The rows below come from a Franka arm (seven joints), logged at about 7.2 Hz.
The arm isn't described. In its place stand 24 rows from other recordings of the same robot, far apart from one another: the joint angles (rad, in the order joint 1, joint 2, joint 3, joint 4, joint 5, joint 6, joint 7), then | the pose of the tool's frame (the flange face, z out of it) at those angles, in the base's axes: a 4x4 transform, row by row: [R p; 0 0 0 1], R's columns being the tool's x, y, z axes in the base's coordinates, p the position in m.
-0.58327 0.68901 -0.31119 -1.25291 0.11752 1.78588 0.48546 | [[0.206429 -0.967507 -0.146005 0.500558], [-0.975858 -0.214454 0.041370 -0.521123], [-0.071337 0.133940 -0.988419 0.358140], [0 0 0 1]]
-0.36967 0.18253 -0.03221 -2.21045 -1.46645 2.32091 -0.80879 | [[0.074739 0.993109 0.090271 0.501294], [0.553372 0.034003 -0.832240 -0.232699], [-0.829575 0.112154 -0.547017 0.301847], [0 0 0 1]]
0.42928 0.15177 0.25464 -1.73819 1.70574 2.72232 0.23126 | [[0.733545 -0.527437 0.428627 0.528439], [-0.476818 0.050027 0.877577 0.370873], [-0.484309 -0.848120 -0.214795 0.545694], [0 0 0 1]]
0.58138 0.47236 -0.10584 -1.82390 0.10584 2.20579 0.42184 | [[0.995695 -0.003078 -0.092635 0.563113], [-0.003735 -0.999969 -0.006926 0.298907], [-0.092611 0.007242 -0.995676 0.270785], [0 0 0 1]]
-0.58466 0.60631 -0.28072 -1.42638 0.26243 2.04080 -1.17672 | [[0.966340 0.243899 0.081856 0.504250], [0.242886 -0.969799 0.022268 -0.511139], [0.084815 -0.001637 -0.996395 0.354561], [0 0 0 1]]
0.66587 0.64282 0.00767 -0.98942 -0.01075 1.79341 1.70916 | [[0.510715 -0.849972 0.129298 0.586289], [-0.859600 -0.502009 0.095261 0.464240], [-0.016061 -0.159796 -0.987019 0.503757], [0 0 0 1]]
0.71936 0.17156 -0.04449 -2.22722 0.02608 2.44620 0.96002 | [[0.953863 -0.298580 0.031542 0.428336], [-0.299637 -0.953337 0.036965 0.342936], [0.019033 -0.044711 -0.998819 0.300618], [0 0 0 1]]
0.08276 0.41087 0.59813 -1.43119 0.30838 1.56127 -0.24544 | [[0.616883 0.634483 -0.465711 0.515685], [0.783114 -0.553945 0.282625 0.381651], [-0.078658 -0.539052 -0.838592 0.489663], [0 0 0 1]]
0.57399 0.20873 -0.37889 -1.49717 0.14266 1.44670 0.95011 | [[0.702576 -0.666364 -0.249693 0.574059], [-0.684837 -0.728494 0.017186 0.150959], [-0.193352 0.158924 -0.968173 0.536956], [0 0 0 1]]
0.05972 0.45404 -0.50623 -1.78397 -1.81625 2.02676 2.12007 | [[0.194641 -0.975038 0.106848 0.600386], [0.129618 -0.082408 -0.988134 -0.304985], [0.972273 0.206181 0.110342 0.385795], [0 0 0 1]]
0.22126 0.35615 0.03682 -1.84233 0.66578 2.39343 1.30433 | [[0.108629 -0.980950 0.161046 0.632327], [-0.872765 -0.016555 0.487860 0.170350], [-0.475900 -0.193551 -0.857938 0.355383], [0 0 0 1]]
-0.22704 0.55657 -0.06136 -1.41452 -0.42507 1.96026 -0.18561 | [[0.991559 0.091226 -0.092136 0.677280], [0.046858 -0.914708 -0.401389 -0.220599], [-0.120894 0.393684 -0.911262 0.382940], [0 0 0 1]]
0.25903 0.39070 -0.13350 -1.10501 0.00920 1.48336 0.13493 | [[0.999993 0.001156 -0.003521 0.651194], [0.001006 -0.999100 -0.042398 0.103430], [-0.003567 0.042394 -0.999095 0.598442], [0 0 0 1]]
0.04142 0.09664 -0.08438 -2.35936 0.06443 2.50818 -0.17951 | [[0.994729 0.086742 0.054676 0.512550], [0.085328 -0.995968 0.027692 -0.022651], [0.056858 -0.022881 -0.998120 0.292472], [0 0 0 1]]
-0.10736 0.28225 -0.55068 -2.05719 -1.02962 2.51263 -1.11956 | [[0.238030 0.970325 -0.042567 0.488345], [0.656439 -0.193023 -0.729267 -0.354358], [-0.715842 0.145645 -0.682904 0.335837], [0 0 0 1]]
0.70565 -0.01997 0.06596 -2.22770 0.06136 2.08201 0.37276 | [[0.925483 0.357363 -0.125592 0.361872], [0.353937 -0.933965 -0.049380 0.356389], [-0.134945 0.001249 -0.990852 0.371391], [0 0 0 1]]
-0.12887 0.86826 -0.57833 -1.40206 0.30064 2.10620 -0.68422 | [[0.991108 -0.011182 -0.132587 0.610858], [-0.027385 -0.992272 -0.121024 -0.388821], [-0.130209 0.123579 -0.983755 0.238342], [0 0 0 1]]
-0.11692 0.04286 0.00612 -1.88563 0.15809 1.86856 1.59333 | [[-0.186145 -0.981760 -0.038706 0.564165], [-0.971575 0.178064 0.156000 -0.050694], [-0.146262 0.066645 -0.986998 0.476827], [0 0 0 1]]
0.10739 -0.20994 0.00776 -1.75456 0.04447 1.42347 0.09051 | [[0.991816 0.026237 -0.124948 0.467194], [0.029987 -0.999152 0.028221 0.059762], [-0.124102 -0.031737 -0.991762 0.635032], [0 0 0 1]]
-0.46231 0.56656 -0.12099 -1.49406 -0.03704 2.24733 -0.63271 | [[0.990326 0.084121 0.110353 0.611340], [0.103081 -0.978387 -0.179255 -0.386241], [0.092889 0.188896 -0.977594 0.361104], [0 0 0 1]]
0.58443 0.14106 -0.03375 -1.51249 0.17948 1.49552 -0.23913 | [[0.691932 0.686441 -0.223672 0.487934], [0.713429 -0.697605 0.066077 0.324883], [-0.110677 -0.205295 -0.972422 0.566985], [0 0 0 1]]
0.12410 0.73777 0.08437 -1.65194 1.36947 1.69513 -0.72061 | [[0.969509 -0.043053 -0.241244 0.621192], [0.229442 -0.186299 0.955327 0.219674], [-0.086073 -0.981549 -0.170741 0.207385], [0 0 0 1]]
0.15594 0.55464 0.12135 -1.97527 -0.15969 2.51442 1.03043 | [[0.801462 -0.598043 0.001714 0.588144], [-0.597729 -0.801128 -0.030227 0.167144], [0.019450 0.023201 -0.999542 0.185173], [0 0 0 1]]
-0.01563 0.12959 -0.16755 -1.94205 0.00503 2.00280 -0.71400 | [[0.861069 0.503792 -0.068947 0.570199], [0.504717 -0.863273 -0.004545 -0.102782], [-0.061810 -0.030886 -0.997610 0.411889], [0 0 0 1]]
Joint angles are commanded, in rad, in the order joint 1, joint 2, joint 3, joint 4, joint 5, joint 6, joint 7. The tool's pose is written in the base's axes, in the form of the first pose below.
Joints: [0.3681 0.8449 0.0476 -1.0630 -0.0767 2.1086 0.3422]
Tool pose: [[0.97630 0.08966 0.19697 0.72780], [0.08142 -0.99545 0.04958 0.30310], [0.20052 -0.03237 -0.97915 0.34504], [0 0 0 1]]
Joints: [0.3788 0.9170 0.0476 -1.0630 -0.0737 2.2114 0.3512]
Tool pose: [[0.97072 0.09491 0.22067 0.73155], [0.08106 -0.99418 0.07102 0.31474], [0.22612 -0.05105 -0.97276 0.29909], [0 0 0 1]]
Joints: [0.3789 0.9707 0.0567 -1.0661 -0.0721 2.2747 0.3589]
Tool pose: [[0.97067 0.09387 0.22132 0.73124], [0.07644 -0.99335 0.08608 0.32033], [0.22793 -0.06664 -0.97140 0.26193], [0 0 0 1]]
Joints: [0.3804 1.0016 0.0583 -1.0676 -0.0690 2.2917 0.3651]
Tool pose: [[0.97474 0.08799 0.20527 0.72903], [0.07173 -0.99376 0.08536 0.32185], [0.21150 -0.06848 -0.97498 0.23848], [0 0 0 1]]
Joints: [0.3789 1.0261 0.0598 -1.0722 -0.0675 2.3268 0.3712]
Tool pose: [[0.97453 0.08144 0.20895 0.72861], [0.06342 -0.99378 0.09155 0.32158], [0.21510 -0.07597 -0.97363 0.22063], [0 0 0 1]]
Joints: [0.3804 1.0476 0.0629 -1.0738 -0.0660 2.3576 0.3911]
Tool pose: [[0.97480 0.06496 0.21340 0.72709], [0.04431 -0.99398 0.10016 0.32422], [0.21862 -0.08818 -0.97182 0.20624], [0 0 0 1]]
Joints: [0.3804 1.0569 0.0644 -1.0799 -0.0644 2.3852 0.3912]
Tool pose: [[0.97265 0.06598 0.22270 0.72644], [0.04255 -0.99319 0.10842 0.32508], [0.22833 -0.09598 -0.96884 0.19902], [0 0 0 1]]
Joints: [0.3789 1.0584 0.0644 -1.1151 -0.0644 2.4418 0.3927]
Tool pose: [[0.96861 0.06661 0.23951 0.72327], [0.03906 -0.99224 0.11801 0.32360], [0.24551 -0.10495 -0.96370 0.18739], [0 0 0 1]]
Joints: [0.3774 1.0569 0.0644 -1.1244 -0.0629 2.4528 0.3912]
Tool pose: [[0.96802 0.06645 0.24191 0.72268], [0.03807 -0.99202 0.12017 0.32235], [0.24797 -0.10712 -0.96283 0.18541], [0 0 0 1]]
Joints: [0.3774 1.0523 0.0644 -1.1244 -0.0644 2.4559 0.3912]
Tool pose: [[0.96607 0.06811 0.24913 0.72353], [0.03840 -0.99176 0.12223 0.32270], [0.25540 -0.10851 -0.96073 0.18940], [0 0 0 1]]
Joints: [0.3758 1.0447 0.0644 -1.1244 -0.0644 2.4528 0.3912]
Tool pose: [[0.96503 0.06699 0.25342 0.72482], [0.03648 -0.99171 0.12323 0.32183], [0.25958 -0.10967 -0.95947 0.19506], [0 0 0 1]]
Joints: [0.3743 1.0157 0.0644 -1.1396 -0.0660 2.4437 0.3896]
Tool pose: [[0.96350 0.06936 0.25858 0.72492], [0.03844 -0.99169 0.12279 0.32085], [0.26495 -0.10837 -0.95815 0.20971], [0 0 0 1]]
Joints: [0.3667 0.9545 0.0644 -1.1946 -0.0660 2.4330 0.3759]
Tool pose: [[0.96350 0.07761 0.25619 0.72138], [0.04861 -0.99187 0.11765 0.31404], [0.26324 -0.10090 -0.95944 0.23036], [0 0 0 1]]
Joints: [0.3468 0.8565 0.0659 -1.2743 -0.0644 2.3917 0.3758]
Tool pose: [[0.96925 0.05999 0.23864 0.71540], [0.03625 -0.99406 0.10263 0.29721], [0.24338 -0.09082 -0.96567 0.26382], [0 0 0 1]]
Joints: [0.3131 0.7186 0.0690 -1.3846 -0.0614 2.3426 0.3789]
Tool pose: [[0.97440 0.02739 0.22317 0.70406], [0.00844 -0.99631 0.08540 0.26918], [0.22468 -0.08133 -0.97103 0.31052], [0 0 0 1]]
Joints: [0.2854 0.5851 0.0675 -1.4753 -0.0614 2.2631 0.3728]
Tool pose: [[0.98081 0.00515 0.19489 0.68743], [-0.00626 -0.99830 0.05788 0.24184], [0.19486 -0.05799 -0.97911 0.35673], [0 0 0 1]]
